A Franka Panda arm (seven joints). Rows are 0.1 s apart.
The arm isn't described. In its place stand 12 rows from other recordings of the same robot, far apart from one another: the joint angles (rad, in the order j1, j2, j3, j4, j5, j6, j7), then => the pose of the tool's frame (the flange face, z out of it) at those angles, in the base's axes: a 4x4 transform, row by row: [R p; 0 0 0 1], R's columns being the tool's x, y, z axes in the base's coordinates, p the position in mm.
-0.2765 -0.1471 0.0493 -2.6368 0.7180 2.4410 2.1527 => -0.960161 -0.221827 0.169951 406.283; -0.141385 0.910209 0.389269 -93.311; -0.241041 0.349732 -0.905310 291.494; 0 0 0 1
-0.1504 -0.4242 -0.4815 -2.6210 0.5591 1.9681 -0.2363 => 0.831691 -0.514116 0.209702 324.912; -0.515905 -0.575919 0.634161 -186.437; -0.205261 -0.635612 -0.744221 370.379; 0 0 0 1
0.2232 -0.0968 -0.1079 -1.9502 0.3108 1.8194 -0.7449 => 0.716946 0.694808 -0.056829 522.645; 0.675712 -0.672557 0.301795 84.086; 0.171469 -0.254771 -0.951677 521.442; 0 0 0 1
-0.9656 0.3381 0.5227 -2.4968 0.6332 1.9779 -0.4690 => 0.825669 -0.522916 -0.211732 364.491; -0.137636 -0.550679 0.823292 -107.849; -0.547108 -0.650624 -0.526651 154.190; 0 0 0 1
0.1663 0.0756 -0.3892 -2.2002 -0.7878 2.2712 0.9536 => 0.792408 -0.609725 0.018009 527.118; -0.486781 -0.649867 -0.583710 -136.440; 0.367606 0.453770 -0.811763 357.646; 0 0 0 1
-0.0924 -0.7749 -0.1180 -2.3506 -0.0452 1.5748 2.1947 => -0.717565 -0.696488 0.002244 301.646; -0.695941 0.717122 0.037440 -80.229; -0.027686 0.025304 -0.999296 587.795; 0 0 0 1
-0.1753 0.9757 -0.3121 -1.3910 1.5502 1.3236 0.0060 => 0.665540 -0.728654 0.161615 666.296; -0.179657 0.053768 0.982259 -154.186; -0.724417 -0.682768 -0.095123 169.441; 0 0 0 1
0.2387 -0.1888 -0.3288 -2.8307 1.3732 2.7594 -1.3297 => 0.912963 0.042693 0.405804 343.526; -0.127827 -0.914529 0.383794 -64.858; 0.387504 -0.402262 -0.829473 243.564; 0 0 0 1
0.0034 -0.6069 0.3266 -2.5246 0.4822 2.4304 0.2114 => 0.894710 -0.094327 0.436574 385.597; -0.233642 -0.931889 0.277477 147.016; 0.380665 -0.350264 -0.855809 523.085; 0 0 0 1
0.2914 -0.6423 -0.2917 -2.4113 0.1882 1.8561 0.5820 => 0.840464 -0.539473 0.050879 371.548; -0.521041 -0.778811 0.349242 0.058; -0.148781 -0.320036 -0.935650 535.024; 0 0 0 1
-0.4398 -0.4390 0.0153 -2.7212 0.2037 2.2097 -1.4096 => 0.655081 0.755513 0.008314 335.743; 0.743950 -0.646898 0.167517 -144.768; 0.131940 -0.103552 -0.985834 353.247; 0 0 0 1
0.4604 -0.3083 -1.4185 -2.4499 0.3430 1.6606 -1.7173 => 0.728302 0.682336 0.063191 259.328; 0.349792 -0.449477 0.821958 -286.595; 0.589255 -0.576530 -0.566031 302.113; 0 0 0 1
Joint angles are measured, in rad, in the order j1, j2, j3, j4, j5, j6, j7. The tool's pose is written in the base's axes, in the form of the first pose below.
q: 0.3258, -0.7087, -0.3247, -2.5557, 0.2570, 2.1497, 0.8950
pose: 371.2 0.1 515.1; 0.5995 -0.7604 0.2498; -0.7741 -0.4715 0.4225; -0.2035 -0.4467 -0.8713
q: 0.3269, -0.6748, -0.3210, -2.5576, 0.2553, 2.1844, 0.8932
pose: 379.4 2.4 505.9; 0.5927 -0.7648 0.2525; -0.7823 -0.4720 0.4066; -0.1918 -0.4385 -0.8780
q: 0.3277, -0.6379, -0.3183, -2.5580, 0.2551, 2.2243, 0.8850
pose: 388.3 3.8 496.5; 0.5886 -0.7658 0.2592; -0.7891 -0.4744 0.3903; -0.1759 -0.4343 -0.8834
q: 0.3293, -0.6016, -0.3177, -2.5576, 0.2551, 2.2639, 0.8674
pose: 397.0 4.6 487.2; 0.5913 -0.7611 0.2666; -0.7912 -0.4834 0.3747; -0.1563 -0.4325 -0.8880
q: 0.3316, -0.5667, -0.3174, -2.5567, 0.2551, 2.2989, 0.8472
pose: 404.8 5.6 478.0; 0.5976 -0.7546 0.2709; -0.7899 -0.4964 0.3600; -0.1372 -0.4291 -0.8927
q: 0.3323, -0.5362, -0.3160, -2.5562, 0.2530, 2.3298, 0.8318
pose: 411.3 6.3 469.7; 0.6022 -0.7496 0.2747; -0.7894 -0.5078 0.3449; -0.1190 -0.4245 -0.8976
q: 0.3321, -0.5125, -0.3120, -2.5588, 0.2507, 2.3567, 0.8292
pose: 415.8 7.8 462.1; 0.6001 -0.7503 0.2773; -0.7927 -0.5117 0.3313; -0.1067 -0.4186 -0.9019
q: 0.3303, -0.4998, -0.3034, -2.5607, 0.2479, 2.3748, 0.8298
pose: 418.2 10.5 458.6; 0.6009 -0.7483 0.2812; -0.7937 -0.5168 0.3209; -0.0948 -0.4160 -0.9044
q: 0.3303, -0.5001, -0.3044, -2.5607, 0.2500, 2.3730, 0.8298
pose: 418.0 10.2 458.5; 0.5997 -0.7497 0.2800; -0.7942 -0.5148 0.3228; -0.0979 -0.4160 -0.9041
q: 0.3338, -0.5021, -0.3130, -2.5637, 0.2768, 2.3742, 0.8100
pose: 417.5 8.3 457.5; 0.6006 -0.7484 0.2815; -0.7914 -0.5061 0.3428; -0.1141 -0.4287 -0.8962
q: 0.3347, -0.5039, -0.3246, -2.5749, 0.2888, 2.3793, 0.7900
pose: 415.8 4.3 452.7; 0.6024 -0.7476 0.2797; -0.7888 -0.5039 0.3521; -0.1223 -0.4328 -0.8932
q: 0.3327, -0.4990, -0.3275, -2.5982, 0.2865, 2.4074, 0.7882
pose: 413.8 2.5 442.2; 0.5950 -0.7528 0.2816; -0.7950 -0.4999 0.3436; -0.1178 -0.4283 -0.8959
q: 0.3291, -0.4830, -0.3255, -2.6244, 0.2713, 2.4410, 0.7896
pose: 412.1 2.3 427.0; 0.5912 -0.7581 0.2751; -0.7997 -0.5070 0.3216; -0.1044 -0.4102 -0.9060
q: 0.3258, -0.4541, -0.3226, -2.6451, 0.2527, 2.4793, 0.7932
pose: 412.5 2.3 410.1; 0.5872 -0.7643 0.2664; -0.8048 -0.5160 0.2934; -0.0868 -0.3867 -0.9181
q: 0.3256, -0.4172, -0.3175, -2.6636, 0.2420, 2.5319, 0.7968
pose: 414.3 3.7 392.9; 0.5816 -0.7689 0.2655; -0.8108 -0.5216 0.2656; -0.0657 -0.3698 -0.9268
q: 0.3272, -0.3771, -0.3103, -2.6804, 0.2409, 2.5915, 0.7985
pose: 416.3 6.1 376.1; 0.5751 -0.7723 0.2698; -0.8168 -0.5240 0.2413; -0.0449 -0.3592 -0.9322
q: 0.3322, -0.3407, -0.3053, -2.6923, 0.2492, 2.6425, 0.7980
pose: 417.9 8.8 362.0; 0.5683 -0.7759 0.2738; -0.8222 -0.5228 0.2251; -0.0316 -0.3531 -0.9351
